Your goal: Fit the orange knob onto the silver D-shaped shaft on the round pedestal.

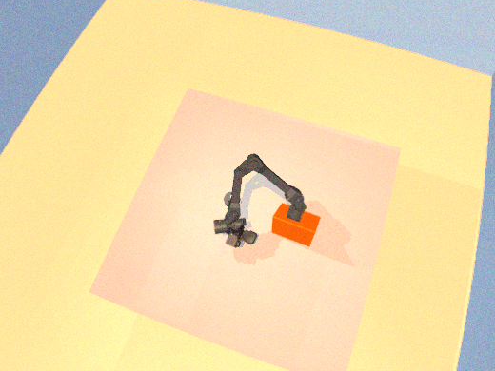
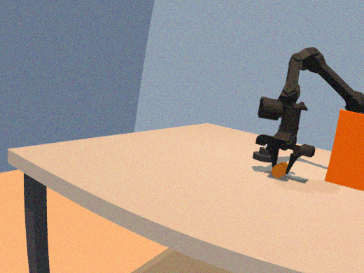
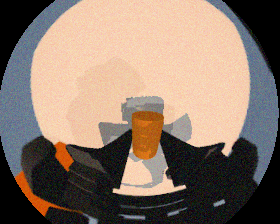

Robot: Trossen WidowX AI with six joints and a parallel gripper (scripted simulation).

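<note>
My gripper tip is 1 cm to the right of the orange knob and 1 cm below it. The rest, counted from my gripper tip: dark round pedestal: 17 cm to the right, 11 cm ahead, 2 cm above.
</note>
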